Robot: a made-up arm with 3 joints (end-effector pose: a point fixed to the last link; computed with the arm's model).
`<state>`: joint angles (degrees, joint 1 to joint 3).
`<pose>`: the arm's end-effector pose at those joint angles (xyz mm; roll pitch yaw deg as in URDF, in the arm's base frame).
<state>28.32 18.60 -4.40</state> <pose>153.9 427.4 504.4 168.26 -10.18 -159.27</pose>
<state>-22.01 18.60 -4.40</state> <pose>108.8 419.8 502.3 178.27 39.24 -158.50</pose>
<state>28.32 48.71 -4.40</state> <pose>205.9 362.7 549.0 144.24 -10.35 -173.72</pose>
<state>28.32 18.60 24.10</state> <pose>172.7 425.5 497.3 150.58 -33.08 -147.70</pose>
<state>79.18 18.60 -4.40</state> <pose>184.2 433.9 470.0 149.86 -59.06 -145.70</pose>
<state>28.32 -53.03 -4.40</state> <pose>25.3 403.8 337.0 -136.65 -30.89 -132.48</pose>
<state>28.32 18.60 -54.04</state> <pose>122.1 434.6 493.7 -168.55 33.45 -163.04</pose>
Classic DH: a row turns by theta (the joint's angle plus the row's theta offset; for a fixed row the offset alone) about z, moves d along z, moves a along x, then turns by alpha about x. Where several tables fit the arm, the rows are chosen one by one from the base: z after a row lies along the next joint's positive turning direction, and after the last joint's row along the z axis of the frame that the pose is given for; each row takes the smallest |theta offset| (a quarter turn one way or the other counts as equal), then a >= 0, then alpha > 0; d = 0 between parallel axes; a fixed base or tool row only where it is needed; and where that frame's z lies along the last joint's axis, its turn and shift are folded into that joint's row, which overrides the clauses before.
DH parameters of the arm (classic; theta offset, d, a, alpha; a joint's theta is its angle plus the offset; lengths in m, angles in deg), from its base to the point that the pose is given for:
base (fixed): 9.65 0.4399 0.2027 -87.87
joint 1: -80.21 0.2471 -0.0487 -87.95
joint 2: -0.45 -0.0214 0.0154 78.08
joint 3: 66.7 0.1706 -0.0058 -94.27
tool (fixed): 152.55 -0.0406 0 0

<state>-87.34 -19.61 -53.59</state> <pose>211.1 463.6 404.8 -1.09 27.53 -38.95</pose>
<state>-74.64 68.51 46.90</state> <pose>53.6 269.5 525.9 161.76 57.90 -109.30</pose>
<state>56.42 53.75 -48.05</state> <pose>230.4 375.4 521.4 171.54 -4.32 164.85</pose>
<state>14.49 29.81 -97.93</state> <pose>123.8 430.6 490.1 -129.21 84.52 -145.52</pose>
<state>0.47 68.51 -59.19</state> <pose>145.4 323.0 576.1 127.16 39.23 129.73</pose>
